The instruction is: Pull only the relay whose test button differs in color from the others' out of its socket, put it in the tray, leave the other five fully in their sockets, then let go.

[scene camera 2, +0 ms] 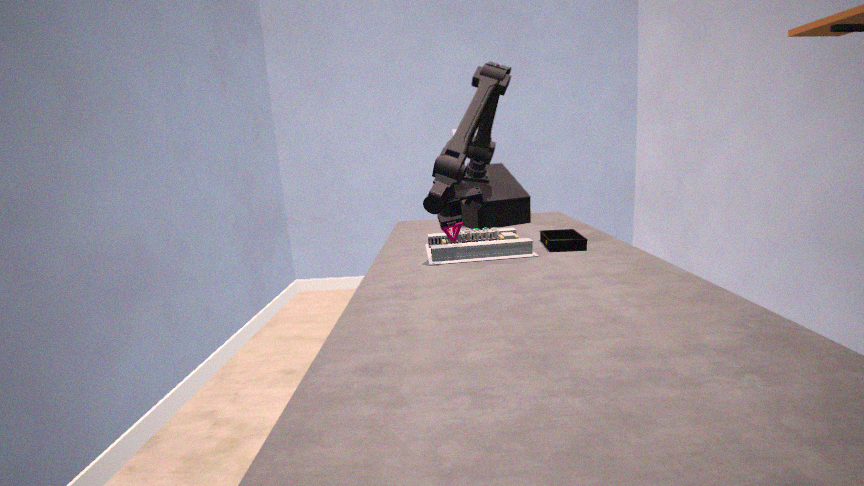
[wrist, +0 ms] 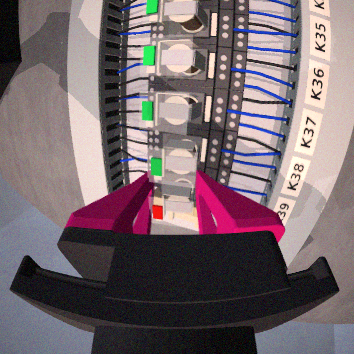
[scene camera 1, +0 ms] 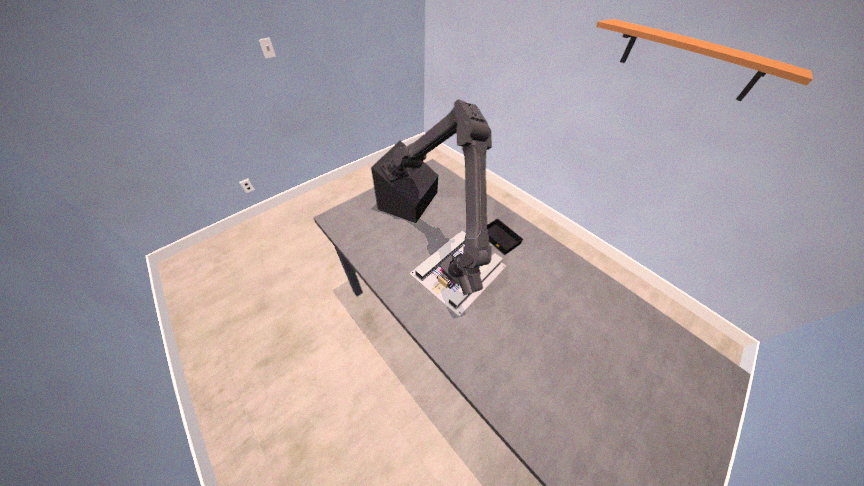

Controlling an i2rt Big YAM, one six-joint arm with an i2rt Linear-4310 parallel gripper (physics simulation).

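Places are measured from the arm's base along level axes (x right, y up, z back), in centimetres.
Where they show: gripper, between the fingertips: (scene camera 2: 452, 238) (wrist: 174, 177) (scene camera 1: 448, 274); arm's base, origin of its link: (scene camera 2: 474, 176) (scene camera 1: 394, 170).
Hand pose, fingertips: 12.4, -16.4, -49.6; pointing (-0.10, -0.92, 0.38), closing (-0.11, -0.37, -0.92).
Note:
Each offset is from my fingertips to the top centre of the thing, as dx, dy, dz. "*": to the spot under its first point. Level surfaces: height alone.
In the wrist view, the relay with the red test button @[+1.0, +2.9, -0.4] (wrist: 178, 204) stands upright at the near end of the row. My gripper (wrist: 174, 177) (scene camera 2: 453, 239) has its magenta fingers shut on this relay, one on each side. Whether its base is fully in the socket is hidden. The adjacent relay with a green button @[-1.9, +2.8, -0.2] (wrist: 180, 162) is close to the fingertips. Further green-button relays @[-4.8, +2.4, +0.4] (wrist: 177, 111) @[-7.7, +2.4, +0.6] (wrist: 179, 57) @[* -10.1, +2.3, +0.0] (wrist: 182, 10) stand in their sockets along the row. The black tray @[-34.9, -1.0, -0.1] (scene camera 1: 506, 236) (scene camera 2: 564, 245) stands beside the panel.
White wire ducts @[-8.1, -0.2, -8.4] (scene camera 2: 482, 250) flank the relay row, with blue and black wires @[-6.7, -2.1, -4.3] (wrist: 255, 116) between. The white base panel @[* +6.2, -4.2, -13.3] (scene camera 1: 460, 312) lies on the grey table @[dy -4.5] (scene camera 1: 573, 362). The black arm base box (scene camera 1: 406, 196) is behind it. An orange shelf (scene camera 1: 706, 51) is on the wall.

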